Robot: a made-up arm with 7 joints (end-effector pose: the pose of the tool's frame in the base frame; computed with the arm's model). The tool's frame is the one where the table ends.
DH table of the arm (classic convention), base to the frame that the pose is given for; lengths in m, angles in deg. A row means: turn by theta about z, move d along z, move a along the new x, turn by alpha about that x. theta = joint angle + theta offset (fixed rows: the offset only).
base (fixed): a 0; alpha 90; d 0.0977; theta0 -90
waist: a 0.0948; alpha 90; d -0.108; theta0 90
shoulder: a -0.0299; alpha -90; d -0.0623; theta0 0
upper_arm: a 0.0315; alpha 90; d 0.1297; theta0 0
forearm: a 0.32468; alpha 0; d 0; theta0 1.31
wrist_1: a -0.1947; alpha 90; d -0.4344; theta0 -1.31
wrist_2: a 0.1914; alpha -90; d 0.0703; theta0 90
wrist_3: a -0.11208; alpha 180; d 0; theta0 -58.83
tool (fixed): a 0; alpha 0; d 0.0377; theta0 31.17
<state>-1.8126 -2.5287 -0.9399 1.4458 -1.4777 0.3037 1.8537</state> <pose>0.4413 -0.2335 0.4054 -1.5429 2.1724 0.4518</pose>
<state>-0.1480 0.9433 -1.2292 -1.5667 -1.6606 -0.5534 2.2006</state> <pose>-0.1389 -0.0054 0.4102 -1.3549 -0.1529 0.1815</pose>
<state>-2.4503 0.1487 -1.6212 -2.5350 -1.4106 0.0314 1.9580</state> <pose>0.1321 -0.2814 -0.1629 0.2788 -0.9988 0.5646</pose>
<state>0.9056 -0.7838 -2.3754 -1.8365 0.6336 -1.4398 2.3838</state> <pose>0.5820 0.1283 0.3348 -0.4026 0.5705 -1.7495</pose>
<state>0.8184 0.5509 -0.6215 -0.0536 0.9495 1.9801 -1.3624</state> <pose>0.1425 0.6569 0.1115 -1.2164 1.6105 -2.2745</pose>
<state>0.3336 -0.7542 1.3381 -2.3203 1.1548 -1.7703 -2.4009</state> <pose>-0.1317 -0.2138 -0.3637 -0.6989 -2.1355 0.4144</pose>
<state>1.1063 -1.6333 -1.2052 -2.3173 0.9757 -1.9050 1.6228</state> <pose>0.4234 0.2878 -0.3829 -1.3968 1.2224 -0.5682</pose>
